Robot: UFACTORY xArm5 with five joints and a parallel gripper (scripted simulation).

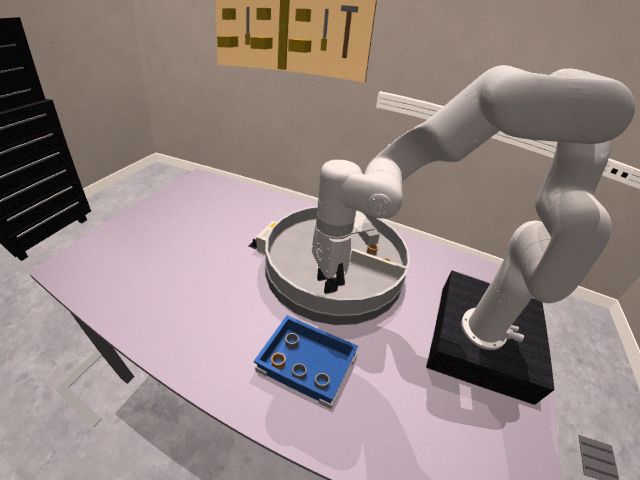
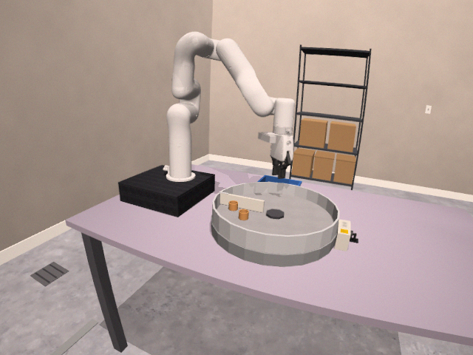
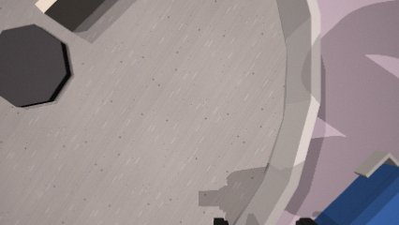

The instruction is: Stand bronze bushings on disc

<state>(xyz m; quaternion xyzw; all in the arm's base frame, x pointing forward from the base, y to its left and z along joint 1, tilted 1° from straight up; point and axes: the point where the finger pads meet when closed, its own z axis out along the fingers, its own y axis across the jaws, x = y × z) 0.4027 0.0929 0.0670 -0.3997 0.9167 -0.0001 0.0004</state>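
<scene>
The blue crate is 3 cm behind my hand, 14 cm to the left of it and 12 cm below it. Also, from my hand: turntable disc (5 cm ahead, 19 cm to the right, 9 cm below).
</scene>
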